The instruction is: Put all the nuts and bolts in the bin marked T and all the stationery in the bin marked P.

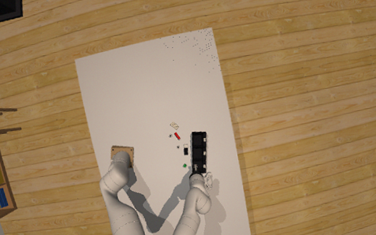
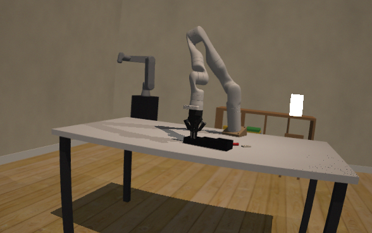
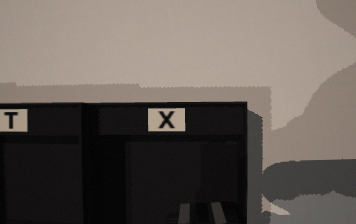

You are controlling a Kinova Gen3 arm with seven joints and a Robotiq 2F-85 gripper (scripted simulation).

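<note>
Now: the black double bin 30 mm ahead of my hand, 100 mm to the left of it and 20 mm below it. From my hand the other things lie so: black eraser: 40 mm behind, 130 mm to the left, 30 mm below; then red battery: 90 mm behind, 210 mm to the left, 30 mm below; then green die: 60 mm behind, 20 mm to the left, 30 mm below.
</note>
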